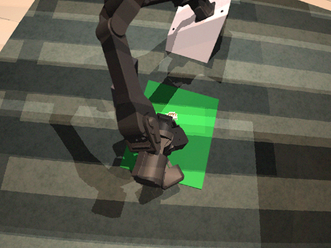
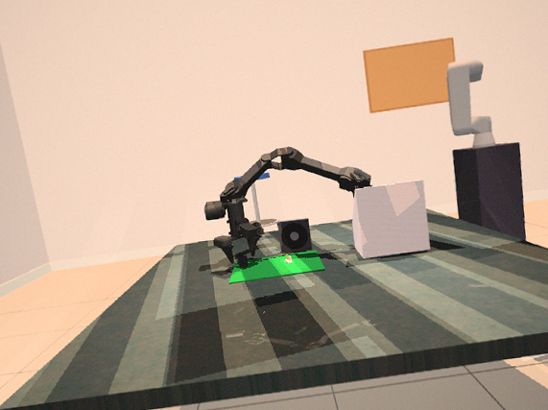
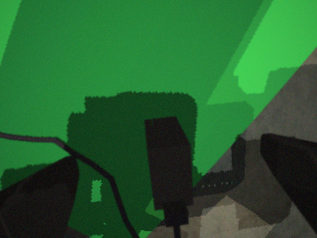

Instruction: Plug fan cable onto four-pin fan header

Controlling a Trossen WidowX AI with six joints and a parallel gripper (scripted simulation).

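Right now my gripper tip is 1 cm to the left of the dark fan plug and 1 cm above it. From my gripper tip the other things lie so: dark square fan: 20 cm behind, 13 cm to the right, 3 cm above; then four-pin header: 16 cm behind, 2 cm to the left, 3 cm below; then green board: 11 cm behind, 4 cm to the left, 4 cm below.
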